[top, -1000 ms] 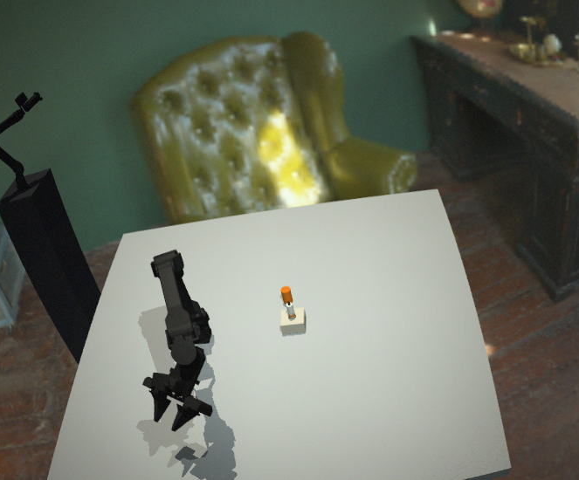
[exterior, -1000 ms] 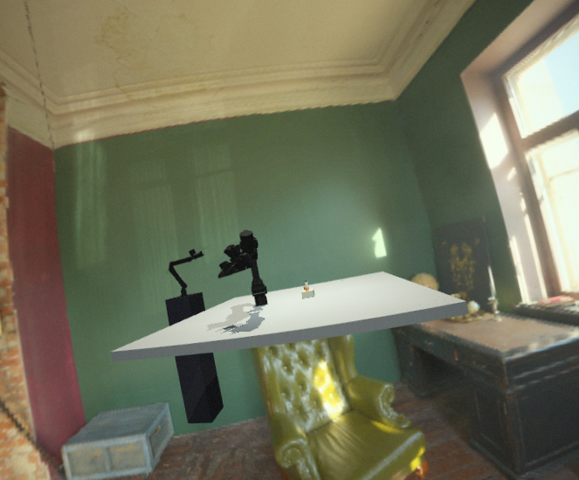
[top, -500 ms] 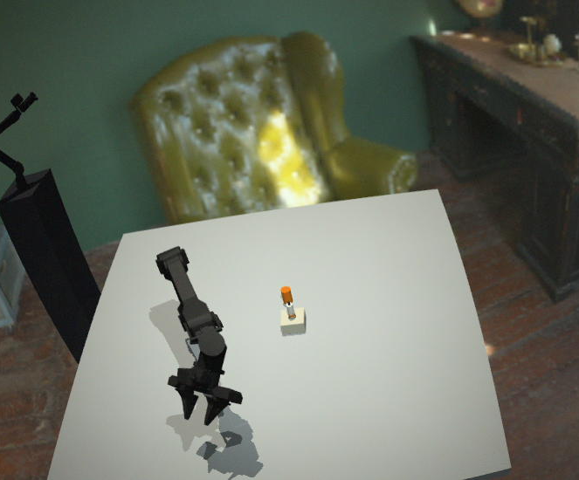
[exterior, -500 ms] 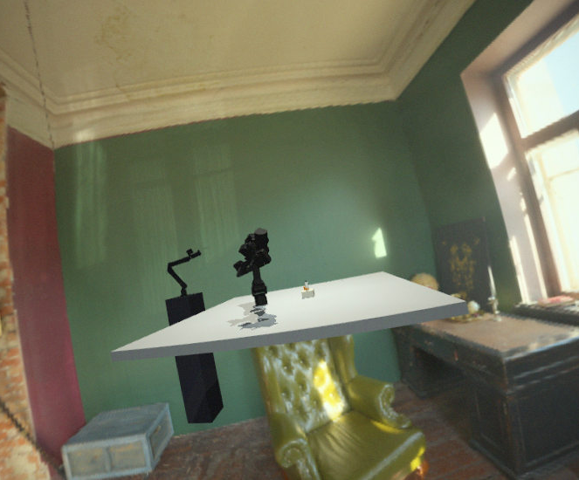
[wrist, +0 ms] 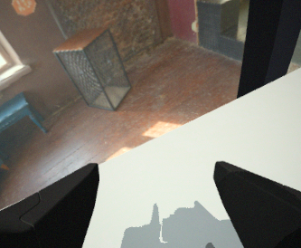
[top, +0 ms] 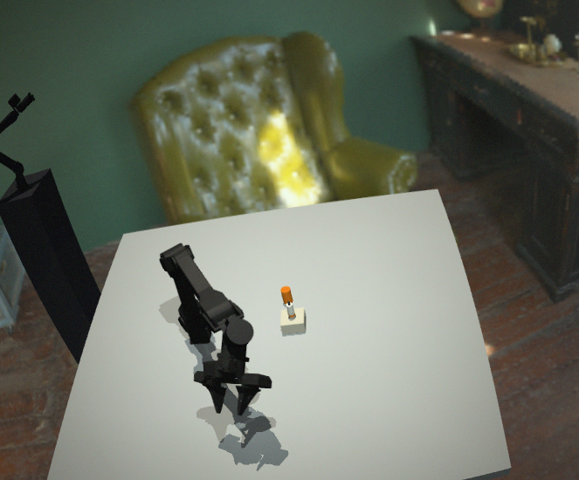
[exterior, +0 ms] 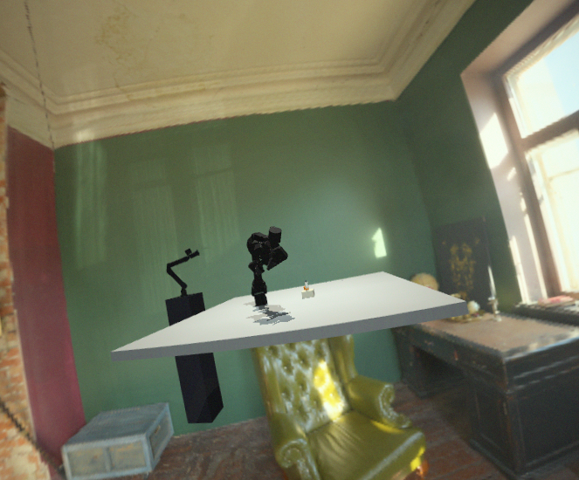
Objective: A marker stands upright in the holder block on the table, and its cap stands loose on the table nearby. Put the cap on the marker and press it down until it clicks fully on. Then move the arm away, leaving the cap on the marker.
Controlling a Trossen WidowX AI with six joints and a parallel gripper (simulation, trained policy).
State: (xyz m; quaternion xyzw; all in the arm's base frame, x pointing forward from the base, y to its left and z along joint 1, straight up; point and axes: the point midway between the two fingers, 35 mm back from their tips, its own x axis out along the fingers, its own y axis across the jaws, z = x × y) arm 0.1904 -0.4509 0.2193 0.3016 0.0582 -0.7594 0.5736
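Now: gripper tip 60 cm to the right of the orange cap, 18 cm above it and 9 cm short of it. Also, from my gripper tip: pale holder block 49 cm to the left, 18 cm below, 11 cm ahead.
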